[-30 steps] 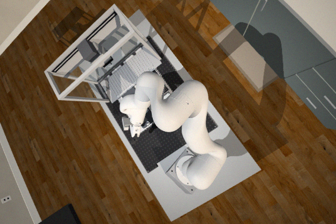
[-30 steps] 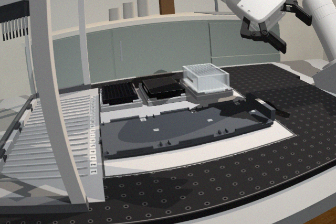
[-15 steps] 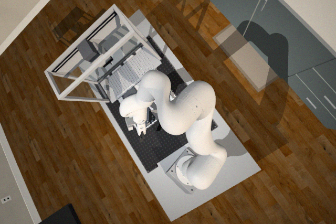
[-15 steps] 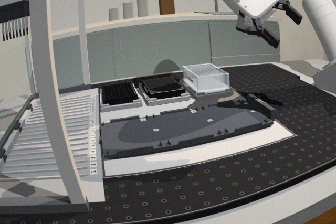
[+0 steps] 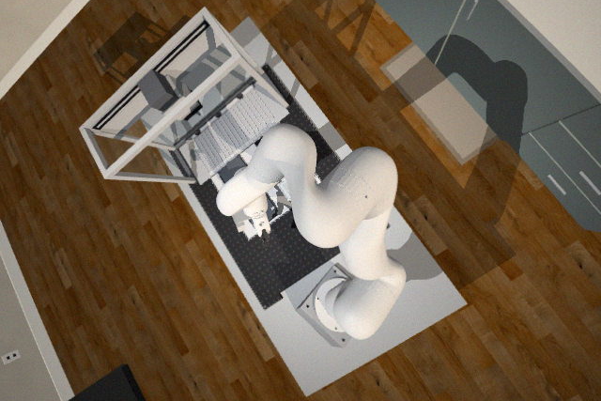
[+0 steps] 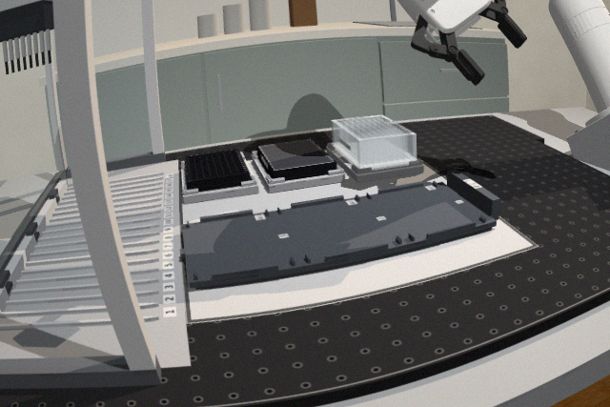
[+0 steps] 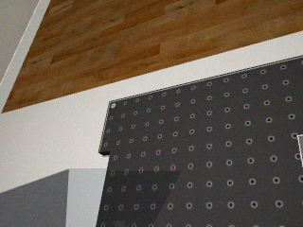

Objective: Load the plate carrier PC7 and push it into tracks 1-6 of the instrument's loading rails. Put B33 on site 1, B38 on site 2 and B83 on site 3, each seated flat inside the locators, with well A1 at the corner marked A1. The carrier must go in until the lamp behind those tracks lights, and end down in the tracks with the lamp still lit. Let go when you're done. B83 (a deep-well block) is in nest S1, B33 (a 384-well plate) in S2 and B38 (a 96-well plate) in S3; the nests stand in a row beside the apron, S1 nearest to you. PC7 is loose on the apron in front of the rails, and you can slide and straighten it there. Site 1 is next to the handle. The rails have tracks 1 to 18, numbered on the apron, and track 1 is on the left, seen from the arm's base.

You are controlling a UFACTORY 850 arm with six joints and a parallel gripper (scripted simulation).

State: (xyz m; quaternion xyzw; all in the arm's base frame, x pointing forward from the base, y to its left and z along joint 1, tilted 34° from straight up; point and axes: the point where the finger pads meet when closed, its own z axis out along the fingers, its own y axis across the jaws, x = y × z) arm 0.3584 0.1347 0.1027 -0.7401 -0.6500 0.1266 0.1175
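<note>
The clear deep-well block B83 is 10 cm ahead of my hand, 19 cm to the right of it and 15 cm below it. Round my hand: perforated dark deck: 20 cm ahead, 7 cm to the right, 18 cm below; then dark plate carrier PC7: 22 cm ahead, 2 cm to the left, 16 cm below; then grey nest S1: 10 cm ahead, 19 cm to the right, 17 cm below.
</note>
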